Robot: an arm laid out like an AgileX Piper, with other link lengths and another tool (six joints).
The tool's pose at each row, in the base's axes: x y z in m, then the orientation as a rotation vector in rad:
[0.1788 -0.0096 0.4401 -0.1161 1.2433 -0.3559]
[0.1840 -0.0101 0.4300 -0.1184 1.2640 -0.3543]
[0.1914 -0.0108 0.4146 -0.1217 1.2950 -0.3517]
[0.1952 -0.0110 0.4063 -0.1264 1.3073 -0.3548]
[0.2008 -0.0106 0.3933 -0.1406 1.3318 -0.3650]
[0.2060 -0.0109 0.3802 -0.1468 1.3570 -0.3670]
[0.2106 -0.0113 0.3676 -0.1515 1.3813 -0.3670]
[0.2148 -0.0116 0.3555 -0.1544 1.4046 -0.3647]
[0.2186 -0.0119 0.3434 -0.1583 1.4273 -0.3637]
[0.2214 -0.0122 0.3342 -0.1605 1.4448 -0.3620]
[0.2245 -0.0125 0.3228 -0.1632 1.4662 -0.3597]
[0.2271 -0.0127 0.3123 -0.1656 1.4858 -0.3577]
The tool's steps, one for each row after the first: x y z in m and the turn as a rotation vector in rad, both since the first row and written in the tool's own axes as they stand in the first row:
[0.0107 0.0034 0.0017 -0.0062 0.0198 -0.0004]
[0.0269 0.0085 0.0037 -0.0155 0.0494 -0.0008]
[0.0355 0.0114 0.0046 -0.0194 0.0612 -0.0060]
[0.0487 0.0165 0.0056 -0.0288 0.0845 -0.0219]
[0.0621 0.0209 0.0063 -0.0366 0.1086 -0.0273]
[0.0749 0.0250 0.0066 -0.0443 0.1318 -0.0303]
[0.0871 0.0289 0.0067 -0.0516 0.1540 -0.0307]
[0.0991 0.0327 0.0063 -0.0588 0.1756 -0.0326]
[0.1083 0.0356 0.0060 -0.0643 0.1923 -0.0329]
[0.1196 0.0391 0.0053 -0.0711 0.2126 -0.0332]
[0.1299 0.0423 0.0043 -0.0772 0.2313 -0.0336]

